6 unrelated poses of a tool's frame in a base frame.
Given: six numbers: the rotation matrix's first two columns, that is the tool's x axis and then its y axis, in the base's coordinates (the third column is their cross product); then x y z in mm.
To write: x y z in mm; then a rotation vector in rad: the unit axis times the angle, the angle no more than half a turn. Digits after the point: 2 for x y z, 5 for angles.
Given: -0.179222, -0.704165, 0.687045, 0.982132, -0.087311, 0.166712, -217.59, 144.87, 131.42
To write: -217.59, 144.87, 131.42, -0.51945, -0.71887, -1.62836
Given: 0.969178, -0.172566, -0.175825, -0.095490, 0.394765, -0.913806, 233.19, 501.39, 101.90
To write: 233.19, 501.39, 101.90, -1.16771, 0.25905, -0.04955
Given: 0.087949, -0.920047, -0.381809, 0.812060, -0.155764, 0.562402, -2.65, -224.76, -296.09
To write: -2.65, -224.76, -296.09, 0.81295, -0.17204, -1.52737
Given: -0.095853, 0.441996, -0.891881, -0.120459, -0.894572, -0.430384, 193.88, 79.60, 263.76
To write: 193.88, 79.60, 263.76, -1.80771, -0.35020, 2.04757
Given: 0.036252, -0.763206, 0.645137, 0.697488, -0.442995, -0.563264, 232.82, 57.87, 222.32
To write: 232.82, 57.87, 222.32, -1.17300, 0.08005, -1.65760
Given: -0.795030, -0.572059, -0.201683, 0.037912, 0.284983, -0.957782, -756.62, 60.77, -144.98
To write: -756.62, 60.77, -144.98, -0.47688, 2.03994, -1.54176
